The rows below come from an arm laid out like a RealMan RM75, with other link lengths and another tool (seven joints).
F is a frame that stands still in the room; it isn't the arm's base.
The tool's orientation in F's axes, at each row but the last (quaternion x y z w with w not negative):
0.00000 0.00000 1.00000 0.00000
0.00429 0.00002 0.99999 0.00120
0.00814 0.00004 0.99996 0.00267
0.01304 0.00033 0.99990 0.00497
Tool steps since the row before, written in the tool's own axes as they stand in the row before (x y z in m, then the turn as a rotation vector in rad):
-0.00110 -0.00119 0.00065 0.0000 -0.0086 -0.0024
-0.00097 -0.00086 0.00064 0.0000 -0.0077 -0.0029
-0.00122 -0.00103 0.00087 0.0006 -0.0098 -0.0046
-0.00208 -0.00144 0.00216 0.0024 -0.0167 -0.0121
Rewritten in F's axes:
0.00110 0.00119 0.00065 0.0000 0.0086 -0.0024
0.00098 0.00086 0.00063 0.0000 0.0077 -0.0029
0.00124 0.00102 0.00085 -0.0006 0.0098 -0.0046
0.00215 0.00142 0.00210 -0.0025 0.0167 -0.0120

